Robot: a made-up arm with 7 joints.
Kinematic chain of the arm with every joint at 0, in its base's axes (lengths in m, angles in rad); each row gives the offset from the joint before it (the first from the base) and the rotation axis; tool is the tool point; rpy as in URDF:
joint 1: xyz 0 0 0 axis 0.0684 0.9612 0.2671
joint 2: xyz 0 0.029 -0.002 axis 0.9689 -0.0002 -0.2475
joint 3: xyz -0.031 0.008 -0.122 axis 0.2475 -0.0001 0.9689
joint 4: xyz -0.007 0 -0.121 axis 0.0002 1 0
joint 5: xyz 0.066 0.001 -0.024 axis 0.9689 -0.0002 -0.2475
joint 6: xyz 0.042 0 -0.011 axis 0.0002 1 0
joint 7: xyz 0.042 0 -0.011 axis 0.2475 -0.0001 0.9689
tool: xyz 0 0 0 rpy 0 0.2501 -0.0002
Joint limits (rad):
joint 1: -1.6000..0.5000
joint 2: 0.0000..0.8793
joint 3: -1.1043..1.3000
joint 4: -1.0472..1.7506
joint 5: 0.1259..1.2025
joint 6: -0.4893..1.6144
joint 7: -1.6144..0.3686
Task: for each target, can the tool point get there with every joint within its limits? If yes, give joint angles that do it. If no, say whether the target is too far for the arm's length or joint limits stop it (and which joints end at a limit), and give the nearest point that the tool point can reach.
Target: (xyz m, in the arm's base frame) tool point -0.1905 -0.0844 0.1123
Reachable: no: joint limits stop it (at a limit: joint 1, joint 2, joint 3, joint 4, joint 6) | nearest point -0.0473 -0.0554 -0.1080 | short by 0.264 m
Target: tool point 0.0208 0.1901 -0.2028
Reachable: yes | joints 0.2929 0.2393 0.5693 -0.4374 1.0720 0.3213 -0.0299
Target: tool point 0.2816 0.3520 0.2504
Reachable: no: too far | nearest point 0.2472 0.2666 0.1416 | short by 0.143 m
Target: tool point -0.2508 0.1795 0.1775
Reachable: no: joint limits stop it (at a limit: joint 1, joint 3, joint 4, joint 5, joint 6) | nearest point -0.0562 0.2186 0.0011 | short by 0.266 m
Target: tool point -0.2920 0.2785 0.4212
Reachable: no: too far | nearest point -0.0421 0.2497 0.0132 | short by 0.479 m
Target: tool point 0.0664 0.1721 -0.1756
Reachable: yes | joints 0.2066 0.5768 0.0567 -0.7163 0.8252 1.0243 -0.6838
